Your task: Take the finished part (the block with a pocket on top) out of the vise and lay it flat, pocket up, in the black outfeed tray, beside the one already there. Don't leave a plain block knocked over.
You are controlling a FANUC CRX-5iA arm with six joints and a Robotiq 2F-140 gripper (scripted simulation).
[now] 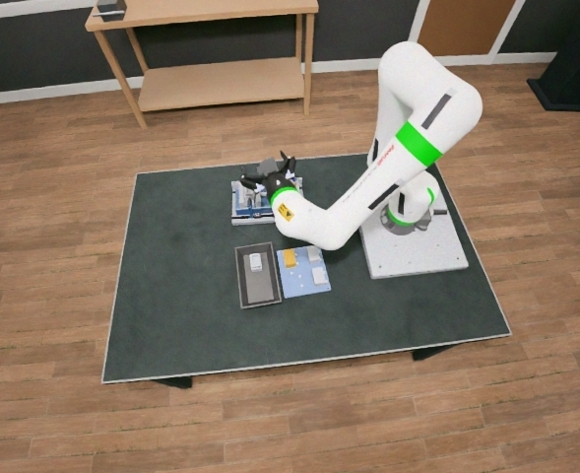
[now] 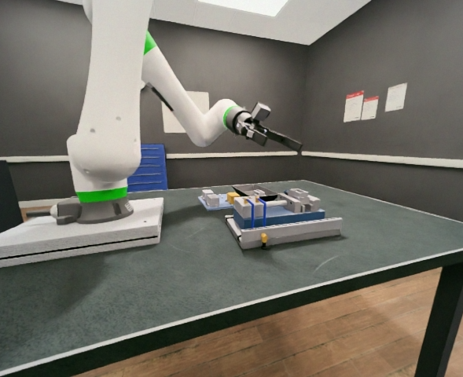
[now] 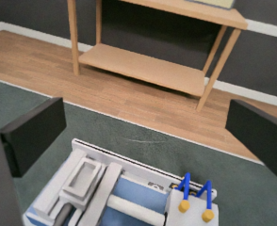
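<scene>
My hand is 16 cm above the pocketed part and 7 cm short of it. Also, from my hand: light blue plate 30 cm to the left, 25 cm below, 14 cm behind; yellow block 27 cm to the left, 23 cm below, 9 cm behind.
</scene>
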